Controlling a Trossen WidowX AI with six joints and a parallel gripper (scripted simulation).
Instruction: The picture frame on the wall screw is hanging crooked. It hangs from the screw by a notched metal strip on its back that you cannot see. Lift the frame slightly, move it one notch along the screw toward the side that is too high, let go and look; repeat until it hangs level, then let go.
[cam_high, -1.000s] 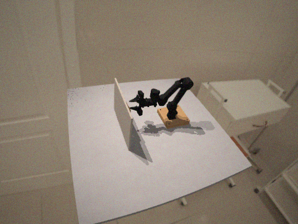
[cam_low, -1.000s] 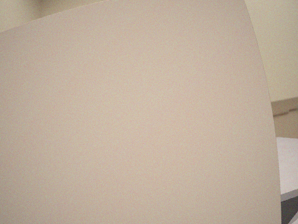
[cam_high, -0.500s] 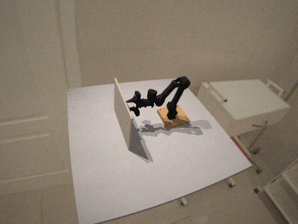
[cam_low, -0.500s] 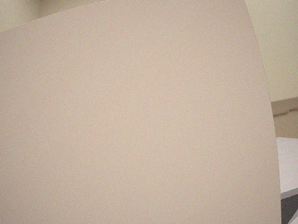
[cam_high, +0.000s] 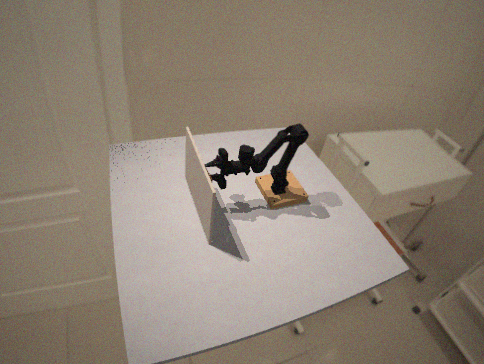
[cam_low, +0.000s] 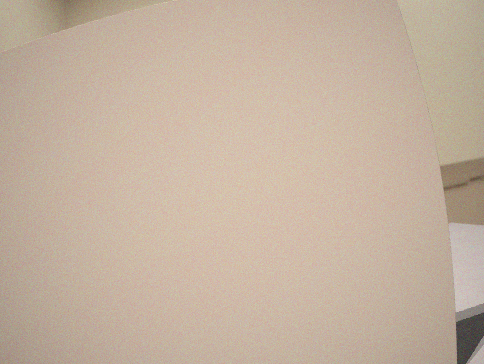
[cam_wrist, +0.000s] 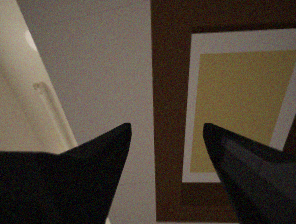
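Right now my gripper tip is 5 cm above the picture frame, 1 cm to the right of it and 1 cm short of it. The rest, counted from my gripper tip: wall panel (7 cm below, 2 cm ahead, 1 cm to the right).
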